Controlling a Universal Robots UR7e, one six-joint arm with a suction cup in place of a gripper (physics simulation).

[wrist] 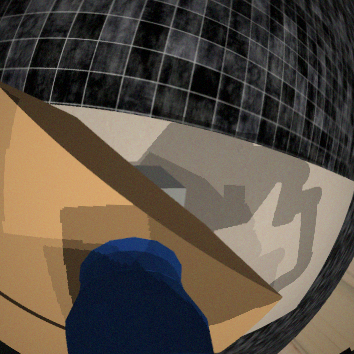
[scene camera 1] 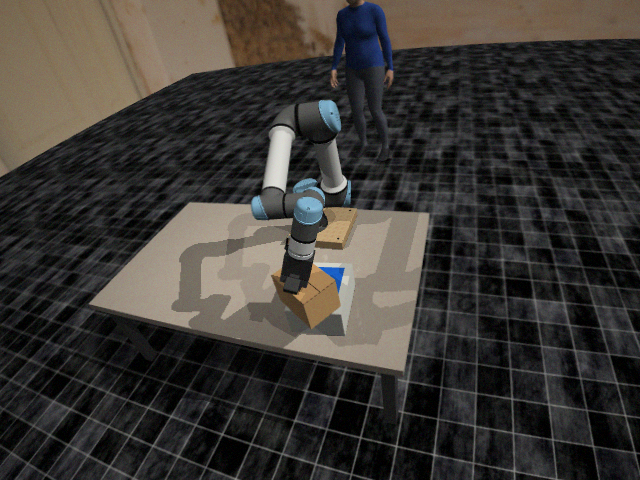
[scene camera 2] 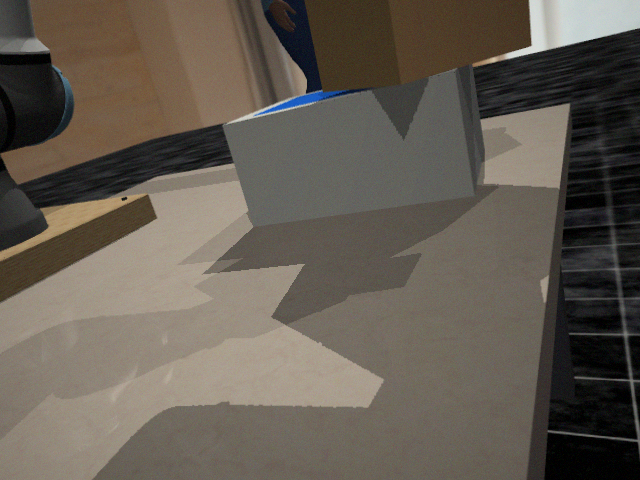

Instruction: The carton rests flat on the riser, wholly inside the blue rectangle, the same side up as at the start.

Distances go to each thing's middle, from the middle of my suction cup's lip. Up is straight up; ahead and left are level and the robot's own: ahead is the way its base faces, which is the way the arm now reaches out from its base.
Labels:
Now: suction cup 7 cm above the brown carton (scene camera 2: 353, 52), 5 cm past it and 2 cm to the right of it. Also, from my suction cup: grey riser (scene camera 2: 321, 154): 20 cm below, 13 cm behind, 4 cm to the left.

